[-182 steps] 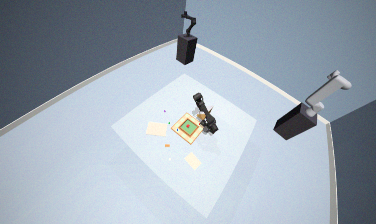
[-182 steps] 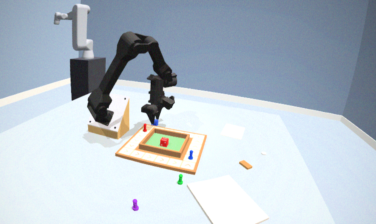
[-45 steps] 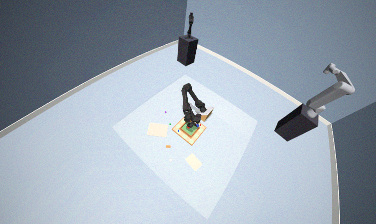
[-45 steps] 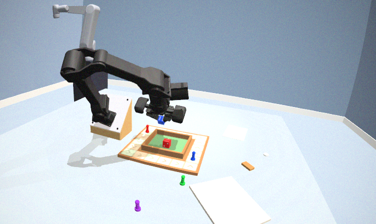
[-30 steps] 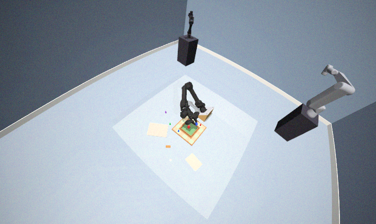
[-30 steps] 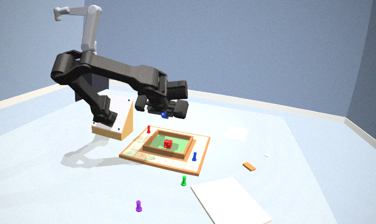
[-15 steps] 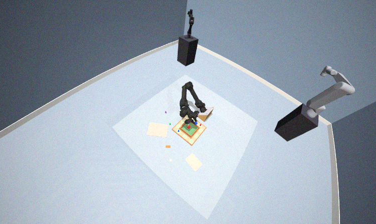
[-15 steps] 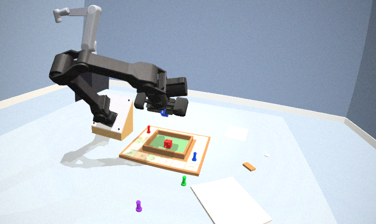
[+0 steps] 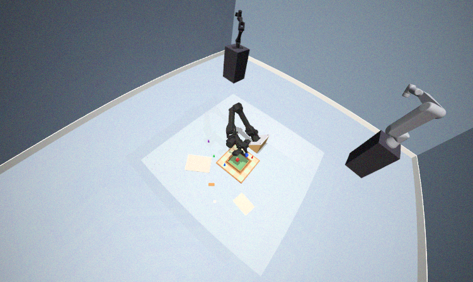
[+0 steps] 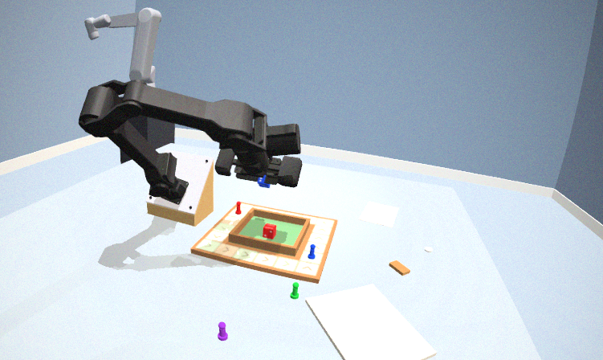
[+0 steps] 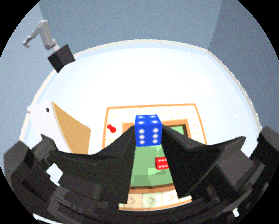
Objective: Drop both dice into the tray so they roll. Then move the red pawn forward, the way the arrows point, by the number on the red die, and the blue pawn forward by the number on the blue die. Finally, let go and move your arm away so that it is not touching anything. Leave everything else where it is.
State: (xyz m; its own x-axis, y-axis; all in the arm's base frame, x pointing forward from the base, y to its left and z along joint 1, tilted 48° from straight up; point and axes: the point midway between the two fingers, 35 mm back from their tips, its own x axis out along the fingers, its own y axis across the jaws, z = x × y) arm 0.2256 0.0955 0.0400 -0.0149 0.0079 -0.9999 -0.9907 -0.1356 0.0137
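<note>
My gripper tip is 10 cm above the red pawn, 8 cm past it and 3 cm to the right of it. Round my gripper tip: green pawn 22 cm to the right, 16 cm ahead, 11 cm below; then green tray floor 12 cm below, 4 cm ahead, 3 cm to the right; then blue pawn 16 cm ahead, 10 cm below, 9 cm to the right.
</note>
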